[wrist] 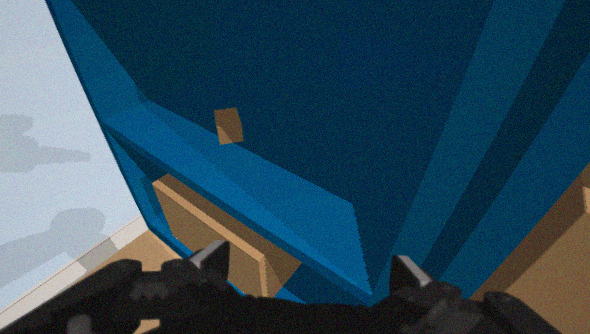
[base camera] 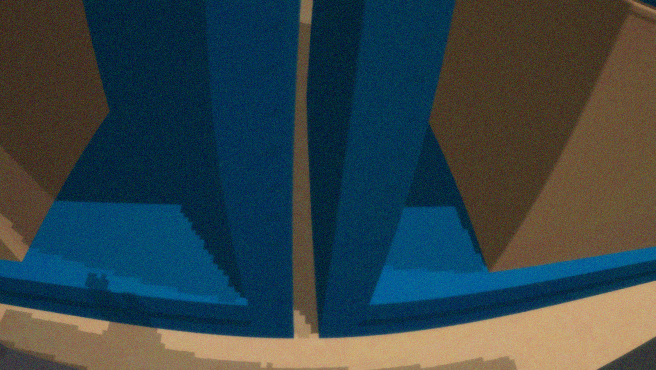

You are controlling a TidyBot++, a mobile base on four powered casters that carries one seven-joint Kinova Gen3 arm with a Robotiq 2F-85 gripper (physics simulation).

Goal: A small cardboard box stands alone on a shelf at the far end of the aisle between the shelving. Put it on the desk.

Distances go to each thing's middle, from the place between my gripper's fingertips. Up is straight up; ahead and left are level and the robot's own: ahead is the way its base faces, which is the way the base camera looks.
I see my gripper 320 mm short of the brown cardboard box [wrist: 229, 128], 500 mm to the right of it and 270 mm above it.
